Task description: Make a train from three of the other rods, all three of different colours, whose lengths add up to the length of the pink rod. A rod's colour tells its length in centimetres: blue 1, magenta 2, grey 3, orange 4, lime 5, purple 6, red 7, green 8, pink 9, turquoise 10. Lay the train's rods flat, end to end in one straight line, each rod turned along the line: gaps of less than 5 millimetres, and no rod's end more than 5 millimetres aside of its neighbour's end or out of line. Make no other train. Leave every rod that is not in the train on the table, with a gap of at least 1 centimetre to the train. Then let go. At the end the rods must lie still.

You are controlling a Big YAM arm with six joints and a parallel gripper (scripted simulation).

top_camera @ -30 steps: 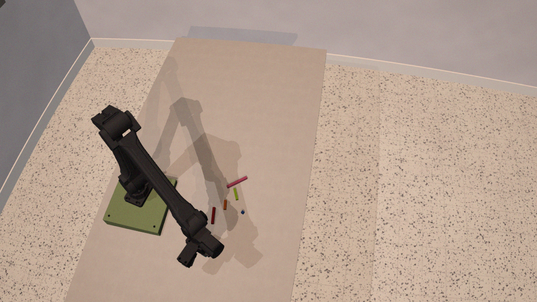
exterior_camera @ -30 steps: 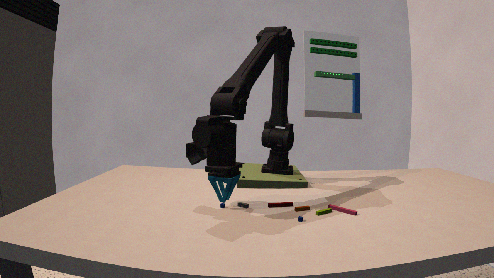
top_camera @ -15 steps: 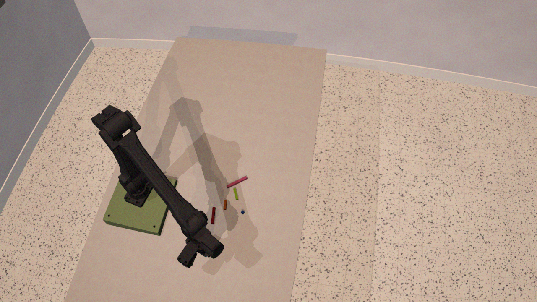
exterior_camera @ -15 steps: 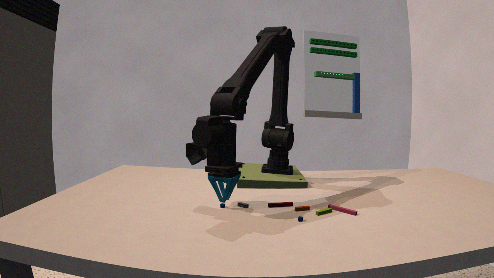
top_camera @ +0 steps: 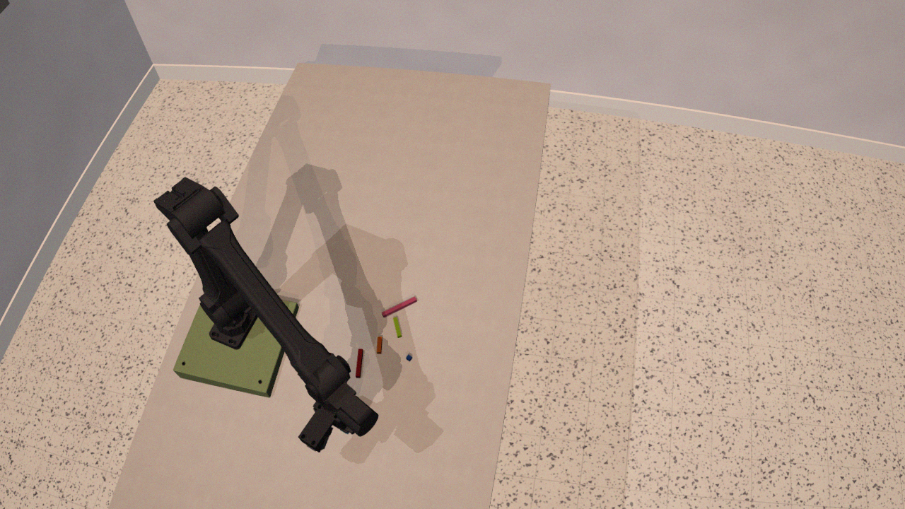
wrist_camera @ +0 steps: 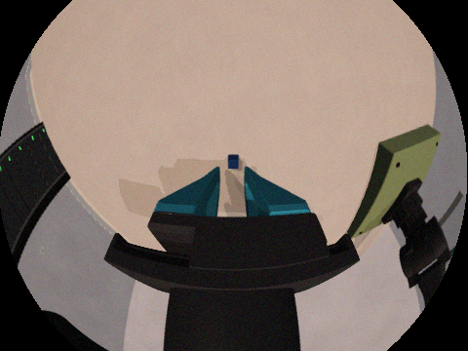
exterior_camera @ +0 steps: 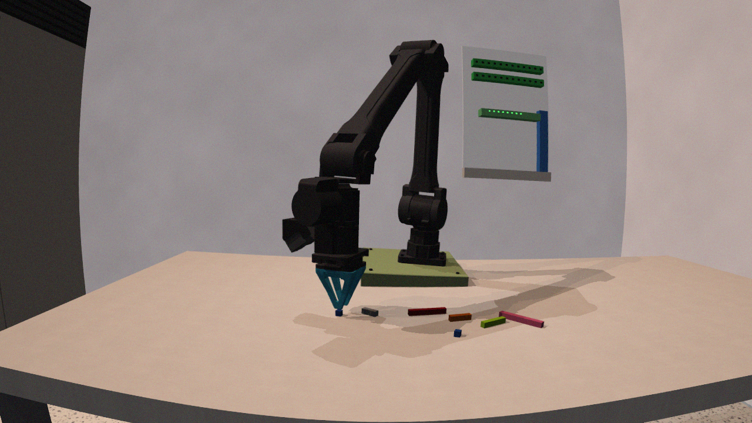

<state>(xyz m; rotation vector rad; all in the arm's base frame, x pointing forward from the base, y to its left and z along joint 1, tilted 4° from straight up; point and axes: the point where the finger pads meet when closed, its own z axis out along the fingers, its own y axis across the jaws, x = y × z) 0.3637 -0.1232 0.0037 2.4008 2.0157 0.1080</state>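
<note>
Now: hand 50 mm to the right of the grey rod, 20 mm past it and 20 mm above it. The rest, counted from my hand: red rod: 150 mm to the left, 40 mm behind, 20 mm below; lime rod: 270 mm to the left, 20 mm below; orange rod: 210 mm to the left, 20 mm below, 20 mm behind.
</note>
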